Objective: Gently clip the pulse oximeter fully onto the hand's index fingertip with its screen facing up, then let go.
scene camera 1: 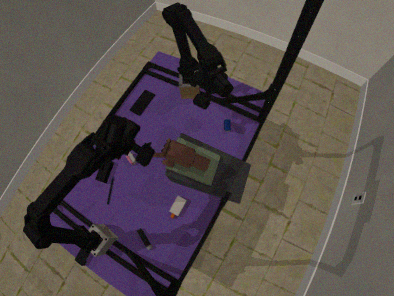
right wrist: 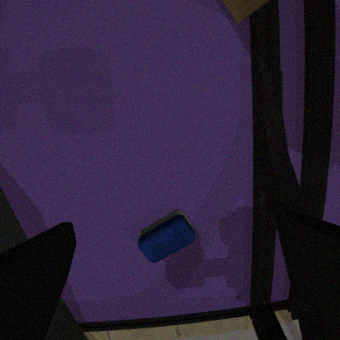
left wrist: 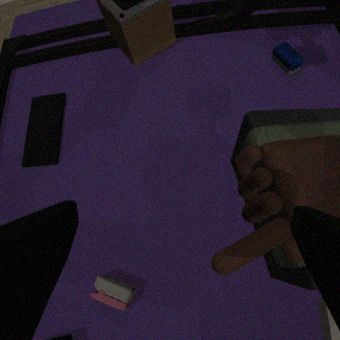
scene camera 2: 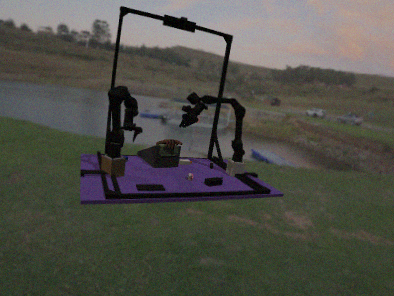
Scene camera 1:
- my left gripper: 141,136
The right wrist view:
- my right gripper: 178,227
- blue block: 173,231, on the table
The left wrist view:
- my left gripper: 186,214
